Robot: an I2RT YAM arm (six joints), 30 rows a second.
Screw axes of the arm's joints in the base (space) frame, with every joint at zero. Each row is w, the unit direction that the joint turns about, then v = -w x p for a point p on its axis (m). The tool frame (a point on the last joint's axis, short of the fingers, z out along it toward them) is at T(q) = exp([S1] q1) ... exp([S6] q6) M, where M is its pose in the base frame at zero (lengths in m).
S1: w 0 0 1 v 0 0 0
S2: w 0 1 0 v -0.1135 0 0.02
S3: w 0 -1 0 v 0.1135 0 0.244
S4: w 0 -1 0 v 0.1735 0 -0.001
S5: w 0 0 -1 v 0 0.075 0
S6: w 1 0 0 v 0 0.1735 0
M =
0 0 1 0.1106
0 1 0 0
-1 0 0 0.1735
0 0 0 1
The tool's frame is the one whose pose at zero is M.
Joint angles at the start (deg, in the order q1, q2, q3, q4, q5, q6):
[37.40, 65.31, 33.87, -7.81, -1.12, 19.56]
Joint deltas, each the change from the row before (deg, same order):
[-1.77, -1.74, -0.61, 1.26, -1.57, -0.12]
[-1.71, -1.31, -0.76, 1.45, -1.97, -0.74]
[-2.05, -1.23, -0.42, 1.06, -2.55, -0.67]
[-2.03, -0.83, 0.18, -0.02, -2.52, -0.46]
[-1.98, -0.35, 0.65, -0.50, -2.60, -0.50]
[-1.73, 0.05, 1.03, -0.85, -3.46, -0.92]
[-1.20, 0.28, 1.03, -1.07, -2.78, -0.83]
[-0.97, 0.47, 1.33, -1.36, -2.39, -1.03]
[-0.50, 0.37, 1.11, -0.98, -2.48, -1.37]
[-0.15, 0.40, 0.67, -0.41, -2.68, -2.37]
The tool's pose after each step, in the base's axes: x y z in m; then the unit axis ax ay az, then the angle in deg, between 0 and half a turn. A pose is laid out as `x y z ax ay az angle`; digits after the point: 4 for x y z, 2 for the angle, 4 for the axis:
0.1875 0.1365 0.2123 -0.1478 0.9584 0.2444 134.49
0.1888 0.1304 0.2151 -0.1482 0.9545 0.2587 133.02
0.1906 0.1238 0.2189 -0.1484 0.9499 0.2750 131.77
0.1929 0.1176 0.2230 -0.1471 0.9463 0.2877 131.28
0.1960 0.1122 0.2274 -0.1469 0.9429 0.2989 131.20
0.1992 0.1085 0.2322 -0.1558 0.9365 0.3141 131.70
0.2016 0.1062 0.2359 -0.1645 0.9312 0.3253 132.47
0.2044 0.1048 0.2401 -0.1745 0.9264 0.3336 133.23
0.2059 0.1048 0.2441 -0.1916 0.9193 0.3439 133.80
0.2066 0.1061 0.2463 -0.2203 0.9090 0.3539 134.09

